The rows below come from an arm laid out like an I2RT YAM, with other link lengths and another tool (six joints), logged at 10 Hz.
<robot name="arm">
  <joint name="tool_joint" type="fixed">
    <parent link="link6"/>
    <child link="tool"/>
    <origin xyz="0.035 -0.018 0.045" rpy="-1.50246 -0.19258 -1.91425"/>
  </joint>
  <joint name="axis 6" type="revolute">
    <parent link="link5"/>
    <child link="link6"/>
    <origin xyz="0.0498 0 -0.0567"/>
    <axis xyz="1 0 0"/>
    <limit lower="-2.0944" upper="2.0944"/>
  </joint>
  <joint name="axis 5" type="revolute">
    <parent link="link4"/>
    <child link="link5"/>
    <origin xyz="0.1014 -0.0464 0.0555"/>
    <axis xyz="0 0 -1"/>
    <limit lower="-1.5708" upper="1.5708"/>
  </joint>
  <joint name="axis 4" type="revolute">
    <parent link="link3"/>
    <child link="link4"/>
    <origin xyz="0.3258 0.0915 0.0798"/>
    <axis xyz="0 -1 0"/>
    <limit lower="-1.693" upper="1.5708"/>
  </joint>
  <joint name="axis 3" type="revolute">
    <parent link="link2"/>
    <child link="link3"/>
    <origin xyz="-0.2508 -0.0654 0"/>
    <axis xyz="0 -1 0"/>
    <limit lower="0" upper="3.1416"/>
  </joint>
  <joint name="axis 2" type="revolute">
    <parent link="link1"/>
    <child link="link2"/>
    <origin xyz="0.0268 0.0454 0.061"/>
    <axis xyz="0 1 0"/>
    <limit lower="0" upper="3.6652"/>
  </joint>
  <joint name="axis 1" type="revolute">
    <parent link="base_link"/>
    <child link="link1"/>
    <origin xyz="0 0 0.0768"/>
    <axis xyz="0 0 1"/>
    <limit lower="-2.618" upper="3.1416"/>
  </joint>
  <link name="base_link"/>
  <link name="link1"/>
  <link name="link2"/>
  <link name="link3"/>
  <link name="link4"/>
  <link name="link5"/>
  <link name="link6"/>
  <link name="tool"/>
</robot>
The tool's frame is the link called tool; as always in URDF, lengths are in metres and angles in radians.
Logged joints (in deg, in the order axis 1, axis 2, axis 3, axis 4, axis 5, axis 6), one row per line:
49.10, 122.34, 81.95, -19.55, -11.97, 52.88
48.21, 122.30, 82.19, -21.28, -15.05, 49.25
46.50, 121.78, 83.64, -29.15, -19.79, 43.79
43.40, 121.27, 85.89, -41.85, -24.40, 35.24
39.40, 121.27, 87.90, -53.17, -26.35, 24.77
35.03, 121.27, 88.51, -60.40, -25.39, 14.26
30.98, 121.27, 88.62, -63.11, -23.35, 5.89
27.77, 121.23, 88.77, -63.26, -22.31, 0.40
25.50, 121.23, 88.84, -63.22, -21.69, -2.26
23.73, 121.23, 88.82, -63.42, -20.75, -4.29
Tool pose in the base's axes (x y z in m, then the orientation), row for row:
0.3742, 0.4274, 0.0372, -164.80, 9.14, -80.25
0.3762, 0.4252, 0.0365, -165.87, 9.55, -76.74
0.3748, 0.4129, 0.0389, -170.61, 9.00, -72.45
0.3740, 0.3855, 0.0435, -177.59, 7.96, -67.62
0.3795, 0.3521, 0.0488, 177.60, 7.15, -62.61
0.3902, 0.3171, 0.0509, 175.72, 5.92, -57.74
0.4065, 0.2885, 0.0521, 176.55, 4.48, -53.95
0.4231, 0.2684, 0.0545, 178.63, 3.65, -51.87
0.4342, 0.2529, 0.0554, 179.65, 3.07, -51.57
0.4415, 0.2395, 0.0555, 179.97, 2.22, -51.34
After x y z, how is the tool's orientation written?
As angles about the fixed x, y, z axes (roll, pitch, yaw), in degrees.
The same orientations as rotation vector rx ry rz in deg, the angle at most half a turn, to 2 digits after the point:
-123.13, 106.04, -4.04
-126.77, 102.52, -1.87
-134.17, 99.63, 2.50
-143.93, 96.69, 7.99
-152.18, 92.27, 11.44
156.71, -86.00, -11.32
159.40, -80.89, -8.67
-161.48, 78.46, 6.08
-161.11, 77.82, 4.55
-161.37, 77.56, 3.15

